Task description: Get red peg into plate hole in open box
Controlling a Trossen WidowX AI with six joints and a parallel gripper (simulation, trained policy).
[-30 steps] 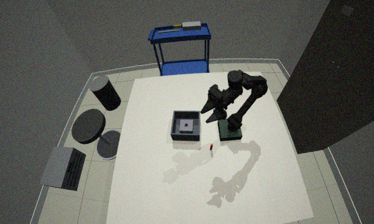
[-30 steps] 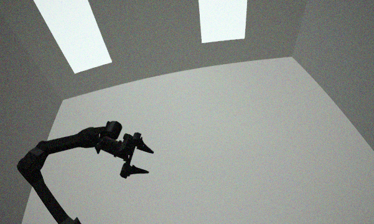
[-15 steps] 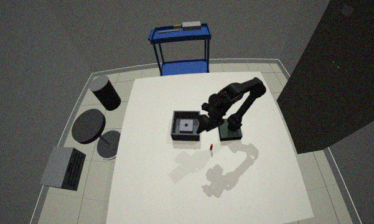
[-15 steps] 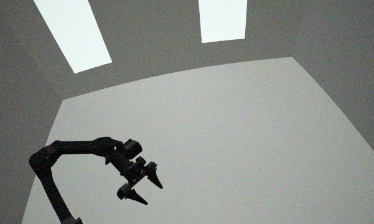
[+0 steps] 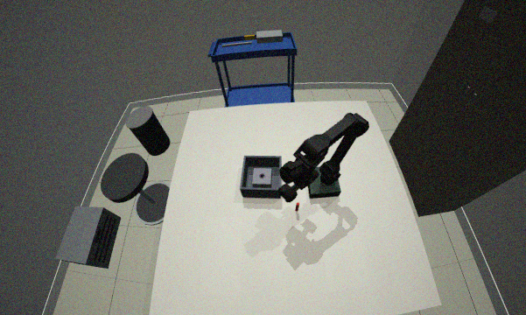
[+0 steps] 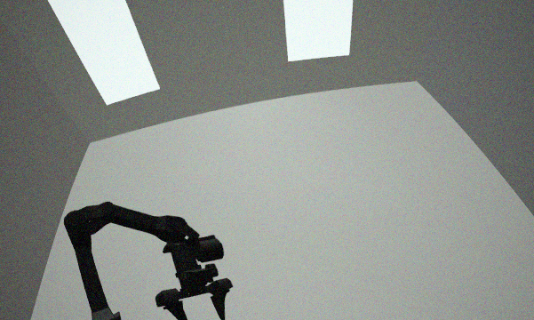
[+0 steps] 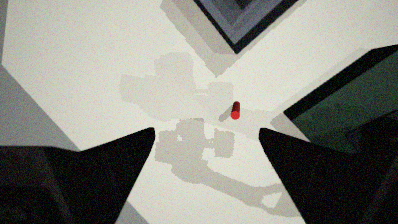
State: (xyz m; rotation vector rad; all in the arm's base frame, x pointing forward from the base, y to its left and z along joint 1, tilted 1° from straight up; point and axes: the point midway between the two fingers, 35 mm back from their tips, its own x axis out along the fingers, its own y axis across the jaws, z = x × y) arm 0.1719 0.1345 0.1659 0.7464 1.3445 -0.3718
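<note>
My gripper tip is now 2 cm past the red peg, 1 cm to the left of it and 15 cm above it. The rest, counted from my gripper tip: grey plate: 15 cm ahead, 16 cm to the right, 14 cm below; then dark box: 15 cm ahead, 16 cm to the right, 16 cm below.
</note>
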